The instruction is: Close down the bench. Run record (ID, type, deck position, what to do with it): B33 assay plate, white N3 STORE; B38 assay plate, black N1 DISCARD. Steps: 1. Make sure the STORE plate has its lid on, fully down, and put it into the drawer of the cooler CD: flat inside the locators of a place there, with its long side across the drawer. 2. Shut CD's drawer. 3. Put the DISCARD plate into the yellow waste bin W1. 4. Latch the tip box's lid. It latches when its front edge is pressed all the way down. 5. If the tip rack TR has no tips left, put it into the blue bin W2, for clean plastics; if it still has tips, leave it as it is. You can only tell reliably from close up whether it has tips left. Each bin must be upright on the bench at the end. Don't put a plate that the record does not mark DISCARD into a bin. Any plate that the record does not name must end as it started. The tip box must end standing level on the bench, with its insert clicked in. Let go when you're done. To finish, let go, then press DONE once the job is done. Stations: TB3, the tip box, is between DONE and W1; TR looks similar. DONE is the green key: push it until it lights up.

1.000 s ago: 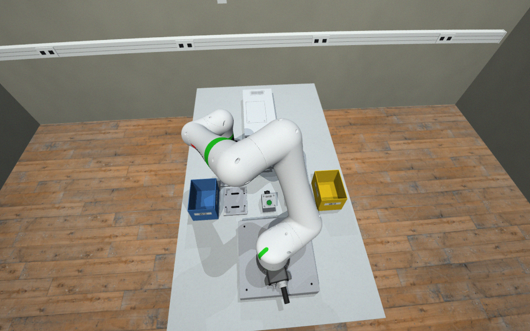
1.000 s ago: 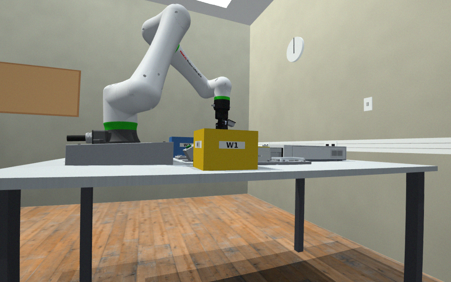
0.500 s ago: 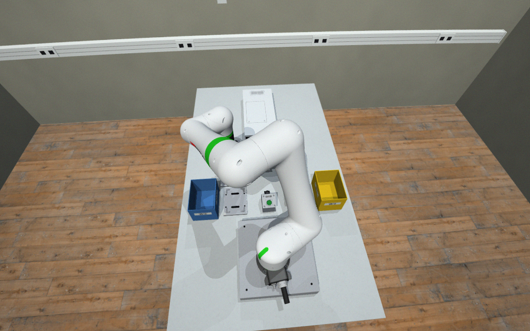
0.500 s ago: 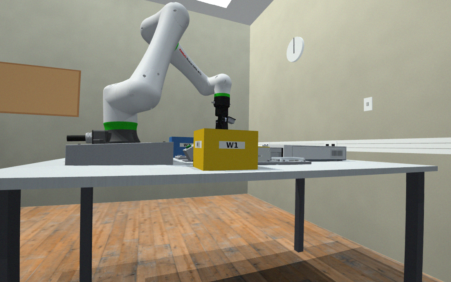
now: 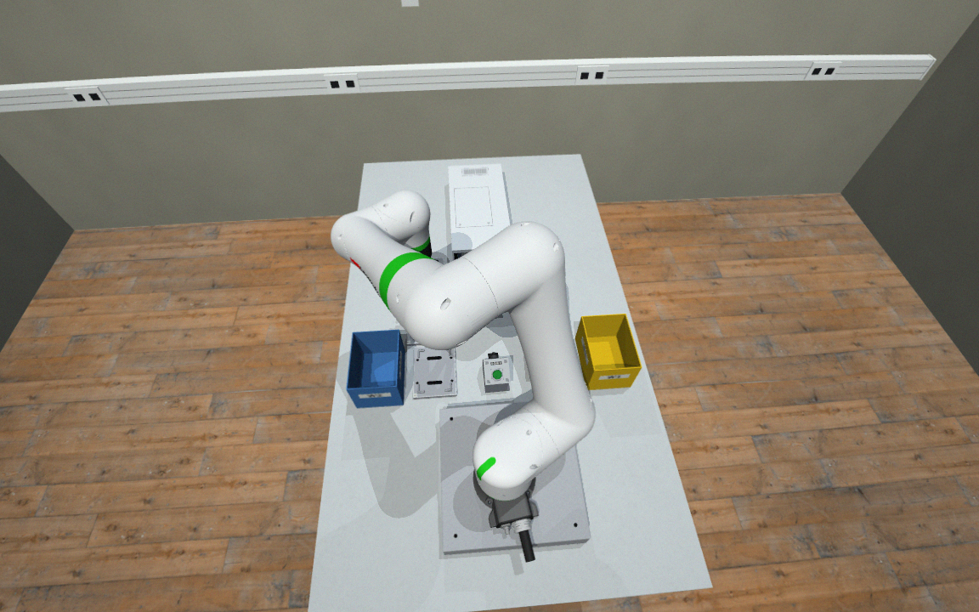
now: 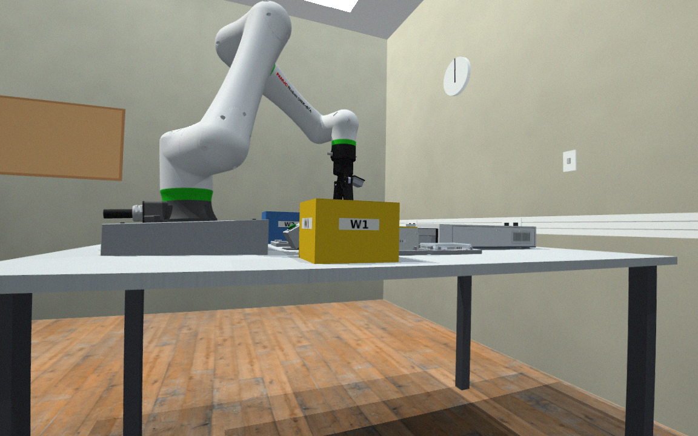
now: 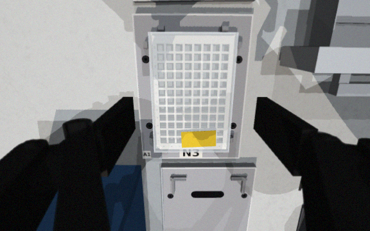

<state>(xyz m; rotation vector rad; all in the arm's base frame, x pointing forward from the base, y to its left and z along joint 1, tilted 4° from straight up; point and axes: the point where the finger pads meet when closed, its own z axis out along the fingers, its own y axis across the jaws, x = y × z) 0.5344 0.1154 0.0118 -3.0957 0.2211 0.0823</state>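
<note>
My gripper is now 7 cm above the clear plate lid. Also, from my hand: N1 label (10 cm ahead, 9 cm below, 2 cm to the right); grey N3 nest (9 cm below); white plate (8 cm below).
</note>
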